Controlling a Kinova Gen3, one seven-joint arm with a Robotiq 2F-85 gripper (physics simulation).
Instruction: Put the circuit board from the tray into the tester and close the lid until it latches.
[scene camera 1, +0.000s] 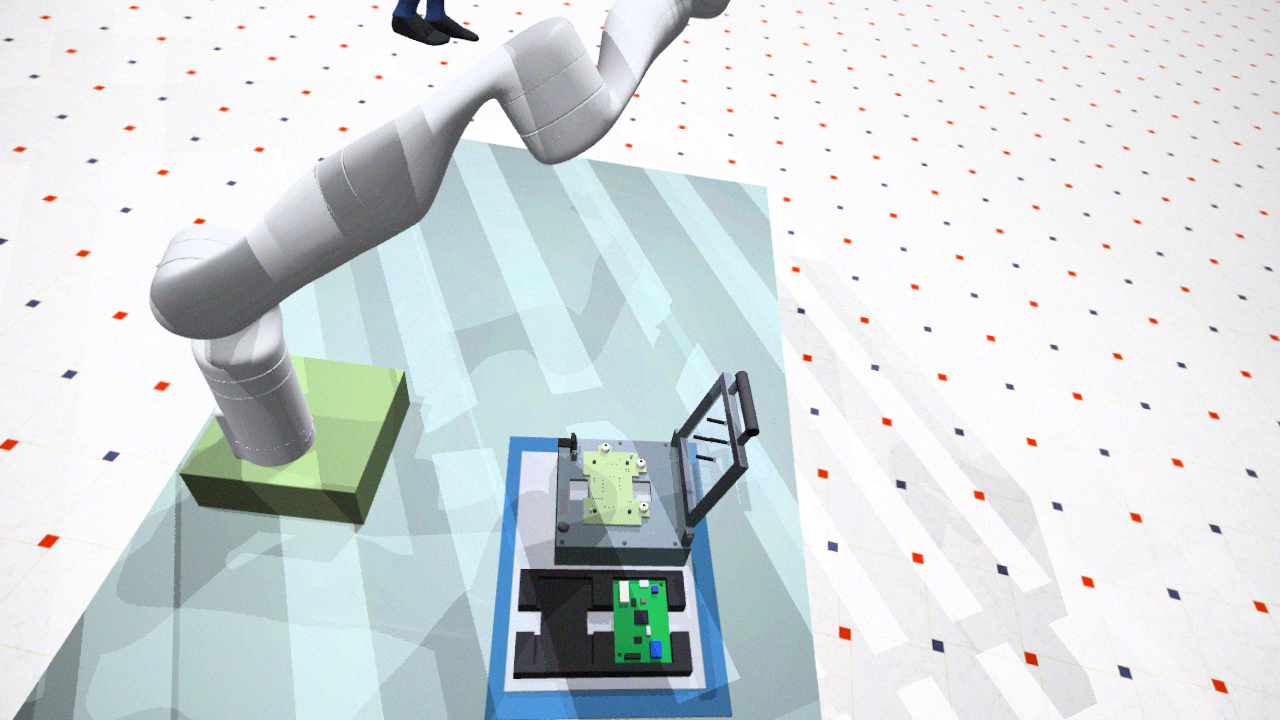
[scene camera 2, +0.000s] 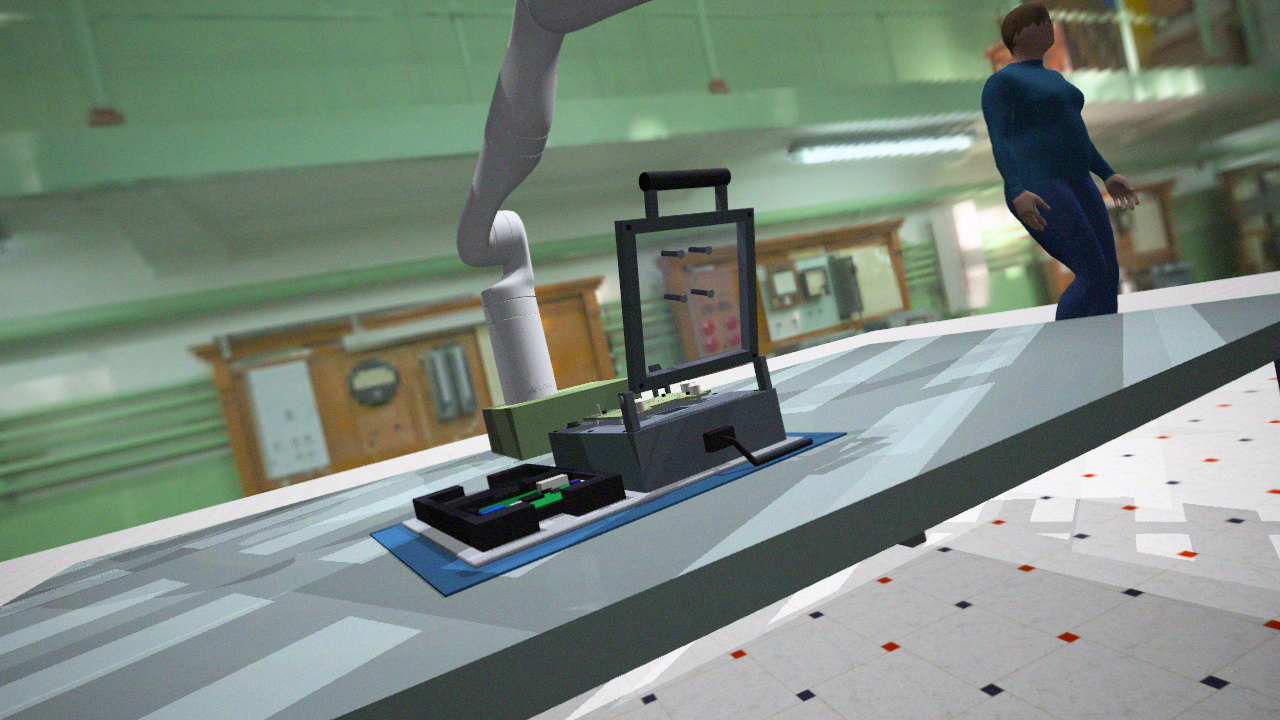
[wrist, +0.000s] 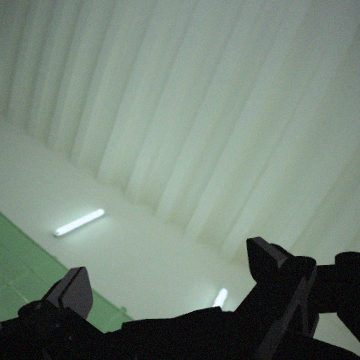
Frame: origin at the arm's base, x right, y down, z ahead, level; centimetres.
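Seen in the pictures: gripper, fingertip midpoint: (wrist: 169, 269); arm's base, link origin: (scene camera 1: 278, 438) (scene camera 2: 531, 399).
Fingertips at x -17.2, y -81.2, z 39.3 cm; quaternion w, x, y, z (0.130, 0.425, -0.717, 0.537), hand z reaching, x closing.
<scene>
Offsets run from my fingertips to a thing's middle. Level surfaces: height alone.
The green circuit board {dz +8.1, dx +43.5, dy +87.0 cm} (scene camera 1: 641, 619) (scene camera 2: 543, 497) lies in the right-hand pocket of the black tray (scene camera 1: 554, 667) (scene camera 2: 465, 525); the left-hand pocket is empty. The grey tester (scene camera 1: 572, 535) (scene camera 2: 666, 452) stands beside the tray, with a pale green plate {dz +6.0, dx +25.7, dy +82.6 cm} (scene camera 1: 611, 488) and white knobs on its top. Its lid {dz +17.3, dx +27.1, dy +70.7 cm} (scene camera 1: 742, 420) (scene camera 2: 630, 304) stands upright and open, with a black bar handle {dz +20.1, dx +27.3, dy +62.5 cm} (scene camera 1: 747, 404) (scene camera 2: 684, 179). My gripper (wrist: 169, 269) is open and empty; it points up at the ceiling in the wrist view, far from the board. The gripper is outside both scene views.
The tray and tester stand on a white and blue mat {dy +89.1 cm} (scene camera 1: 497, 644) (scene camera 2: 438, 577) near the table's edge. The arm (scene camera 1: 375, 179) (scene camera 2: 519, 116) rises from a green block (scene camera 1: 340, 429) (scene camera 2: 501, 429) left of the tester. A person (scene camera 2: 1047, 134) stands beyond the table.
</scene>
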